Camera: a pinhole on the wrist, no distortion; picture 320 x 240 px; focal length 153.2 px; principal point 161.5 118.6 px. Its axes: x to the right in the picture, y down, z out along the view. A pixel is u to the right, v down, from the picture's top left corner.
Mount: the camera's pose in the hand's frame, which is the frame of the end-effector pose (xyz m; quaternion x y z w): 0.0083 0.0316 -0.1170 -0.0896 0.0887 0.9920 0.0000
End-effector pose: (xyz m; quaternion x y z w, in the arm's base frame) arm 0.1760 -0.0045 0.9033 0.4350 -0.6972 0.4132 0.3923
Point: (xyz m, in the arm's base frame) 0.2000 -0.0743 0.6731
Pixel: 246.3 155.3
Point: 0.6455 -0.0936 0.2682
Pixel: outside the picture
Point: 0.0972 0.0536 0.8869
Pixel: 159.3 44.7
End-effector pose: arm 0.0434 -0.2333 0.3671 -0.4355 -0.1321 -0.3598 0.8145
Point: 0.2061 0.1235 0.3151
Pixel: 166.6 59.0
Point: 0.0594 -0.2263 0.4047
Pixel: 109.3 195.5
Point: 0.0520 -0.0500 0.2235
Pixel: 247.5 56.3
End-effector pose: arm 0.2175 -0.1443 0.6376 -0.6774 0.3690 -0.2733 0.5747
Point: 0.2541 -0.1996 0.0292
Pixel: outside the picture
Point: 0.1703 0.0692 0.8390
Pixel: outside the picture
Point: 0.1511 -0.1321 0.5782
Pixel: 220.9 83.3
